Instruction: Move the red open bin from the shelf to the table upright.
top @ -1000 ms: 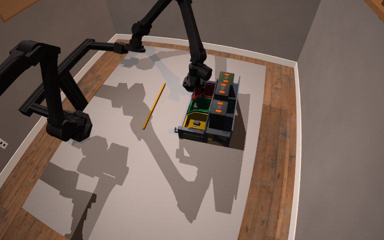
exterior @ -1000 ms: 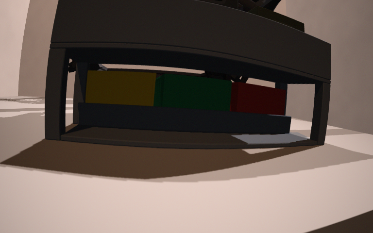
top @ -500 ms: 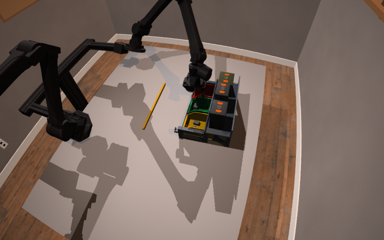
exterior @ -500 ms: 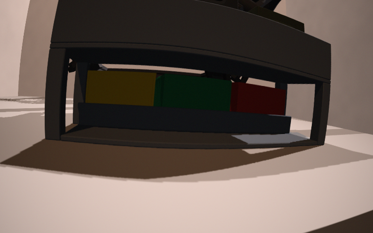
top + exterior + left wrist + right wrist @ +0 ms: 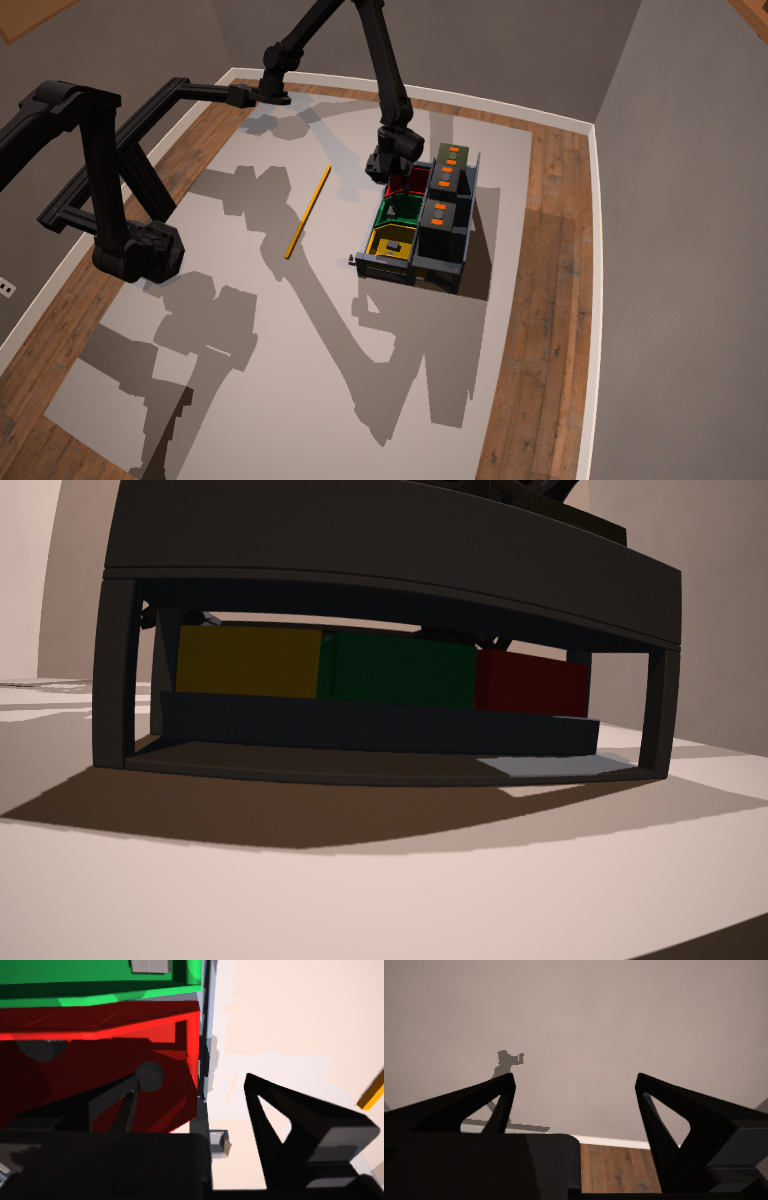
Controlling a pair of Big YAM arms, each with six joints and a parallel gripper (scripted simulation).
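Right now my left hand is 80 mm short of the red open bin and 10 mm above it. The rest, counted from my left hand: grey shelf 110 mm to the right, 110 mm ahead, 10 mm above; green bin 110 mm to the right, 80 mm ahead, 10 mm below.
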